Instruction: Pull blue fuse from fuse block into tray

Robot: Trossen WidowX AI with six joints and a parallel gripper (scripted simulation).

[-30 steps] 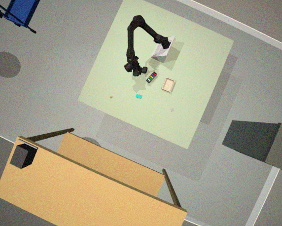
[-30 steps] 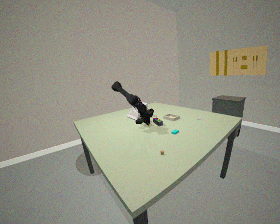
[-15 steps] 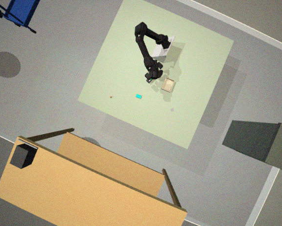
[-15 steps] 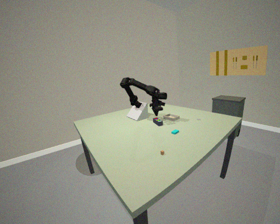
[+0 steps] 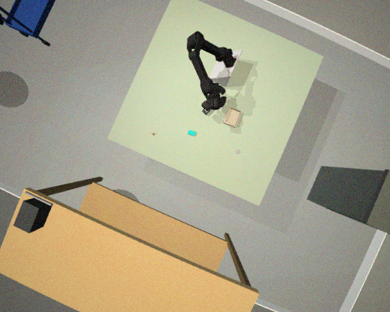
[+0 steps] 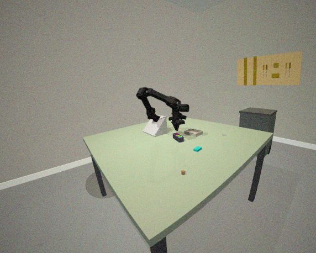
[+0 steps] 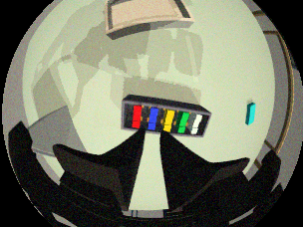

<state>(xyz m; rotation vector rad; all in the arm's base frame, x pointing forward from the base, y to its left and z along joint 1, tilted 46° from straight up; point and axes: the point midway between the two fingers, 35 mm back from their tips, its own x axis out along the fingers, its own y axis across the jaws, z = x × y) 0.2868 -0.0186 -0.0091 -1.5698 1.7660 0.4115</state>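
Right now the blue fuse is 5 cm below my gripper tip. The rest, counted from my gripper tip: block: 26 cm ahead, 5 cm to the right, 7 cm below; tray: 2 cm ahead, 19 cm to the left, 7 cm below.
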